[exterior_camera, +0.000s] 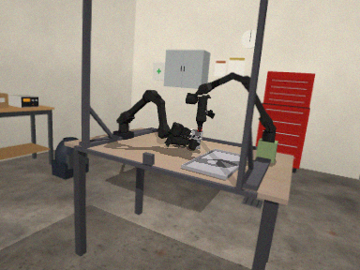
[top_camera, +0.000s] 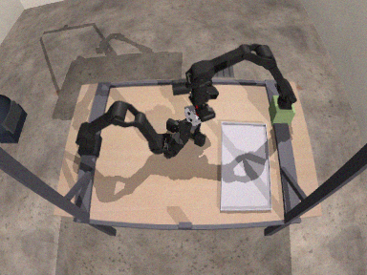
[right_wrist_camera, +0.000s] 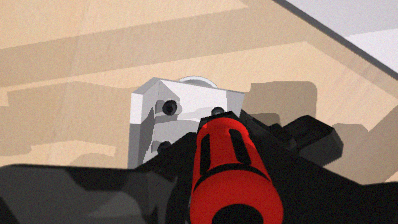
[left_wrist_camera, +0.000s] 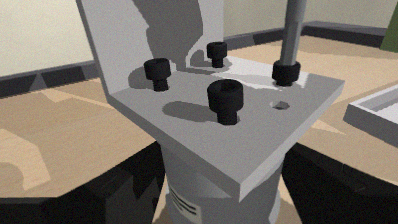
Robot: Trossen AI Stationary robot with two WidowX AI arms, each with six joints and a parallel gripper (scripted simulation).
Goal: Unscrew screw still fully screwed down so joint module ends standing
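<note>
The red screwdriver is 3 cm below my right hand. The rest, counted from my right hand: dark frame rail 28 cm ahead, 14 cm below, 1 cm to the left; joint module 12 cm below, 2 cm to the left, 1 cm ahead; l-shaped bracket 8 cm below, 2 cm to the left, 2 cm ahead.
My left hand is 20 mm to the left of the joint module, 20 mm short of it and 10 mm above it. Round my left hand: red screwdriver (90 mm above, 40 mm to the right, 10 mm ahead); then dark frame rail (280 mm ahead, 30 mm to the right, 30 mm below); then l-shaped bracket (40 mm above, 20 mm to the right, 20 mm ahead).
</note>
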